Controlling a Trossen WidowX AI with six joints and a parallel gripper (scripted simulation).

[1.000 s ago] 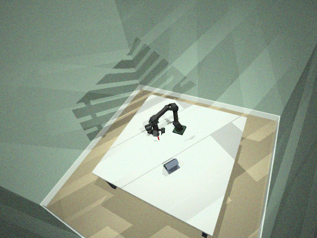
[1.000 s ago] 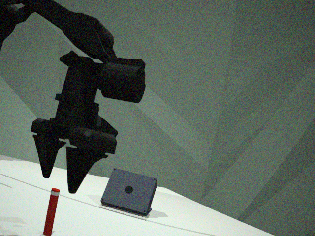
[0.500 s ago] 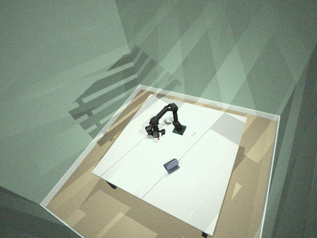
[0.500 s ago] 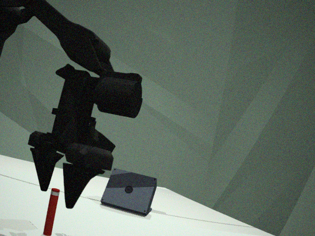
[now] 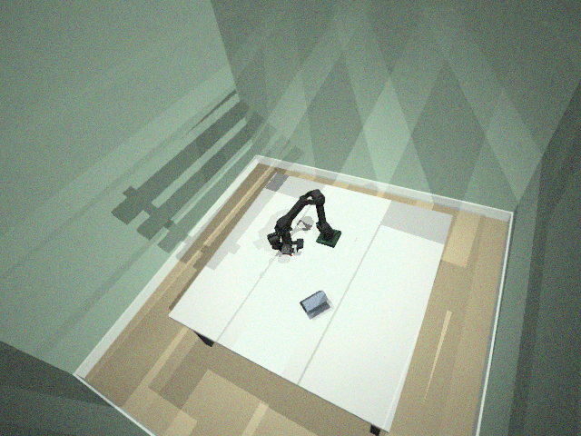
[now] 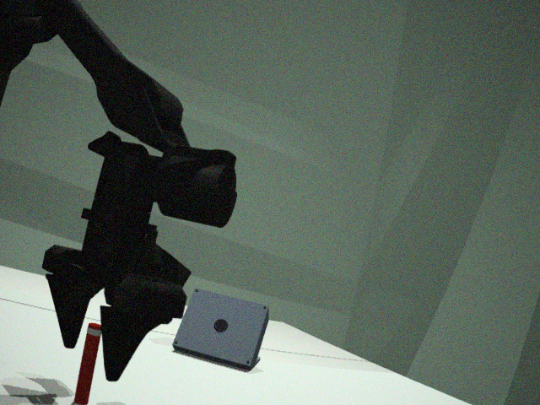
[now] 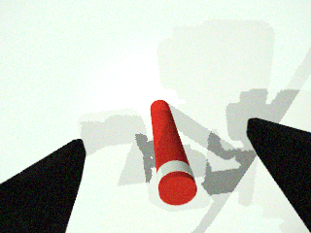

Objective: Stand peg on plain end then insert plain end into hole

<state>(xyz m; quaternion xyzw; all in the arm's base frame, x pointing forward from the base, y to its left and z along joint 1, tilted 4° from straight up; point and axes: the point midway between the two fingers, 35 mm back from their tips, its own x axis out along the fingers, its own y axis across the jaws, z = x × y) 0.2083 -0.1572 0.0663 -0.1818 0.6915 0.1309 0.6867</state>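
My gripper tip is now 23 cm short of the blue-grey sloped panel and 28 cm to the right of it. The rest, counted from my gripper tip: red peg: 2 cm above.
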